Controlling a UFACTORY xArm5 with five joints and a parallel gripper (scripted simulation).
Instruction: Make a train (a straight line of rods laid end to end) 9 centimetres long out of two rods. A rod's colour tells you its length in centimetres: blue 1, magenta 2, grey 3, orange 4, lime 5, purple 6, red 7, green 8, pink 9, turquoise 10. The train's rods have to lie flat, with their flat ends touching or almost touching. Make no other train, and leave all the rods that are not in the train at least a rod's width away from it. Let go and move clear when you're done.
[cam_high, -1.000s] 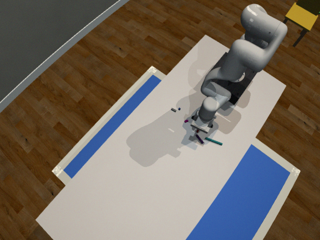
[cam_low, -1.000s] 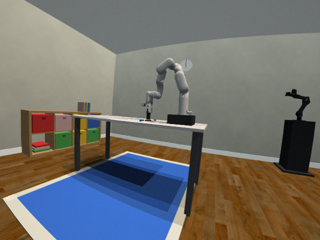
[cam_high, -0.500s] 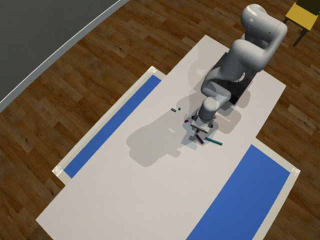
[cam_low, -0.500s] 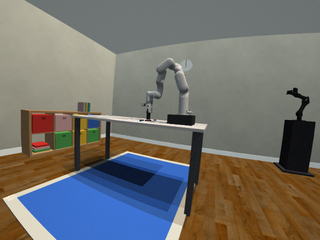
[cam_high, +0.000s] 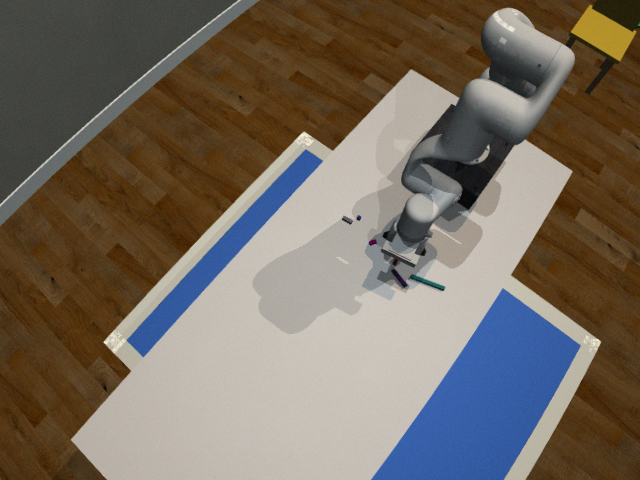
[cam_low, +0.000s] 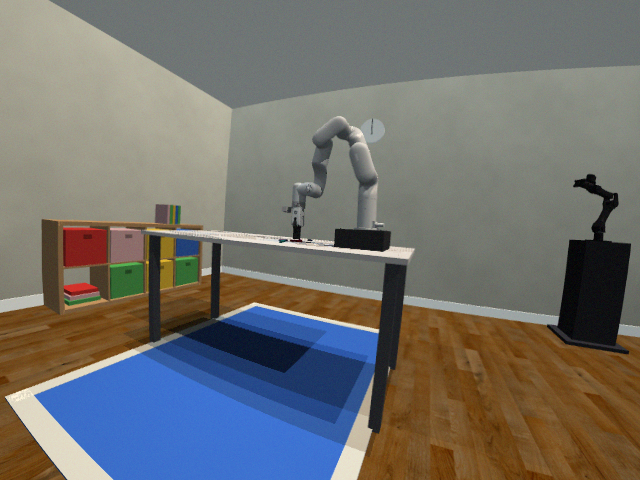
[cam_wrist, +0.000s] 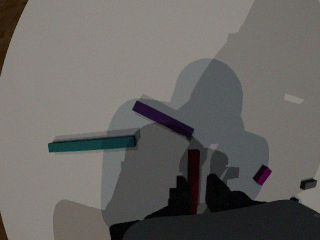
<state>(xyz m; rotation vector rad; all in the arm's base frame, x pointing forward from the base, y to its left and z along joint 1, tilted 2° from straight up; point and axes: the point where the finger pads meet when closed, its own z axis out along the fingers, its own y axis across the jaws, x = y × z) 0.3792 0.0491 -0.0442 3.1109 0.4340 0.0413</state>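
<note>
Now: the red rod 30 mm below my hand. Also, from my hand: turquoise rod (10 mm ahead, 110 mm to the left, 30 mm below); then magenta rod (20 mm ahead, 80 mm to the right, 30 mm below); then purple rod (60 mm ahead, 50 mm to the left, 30 mm below).
</note>
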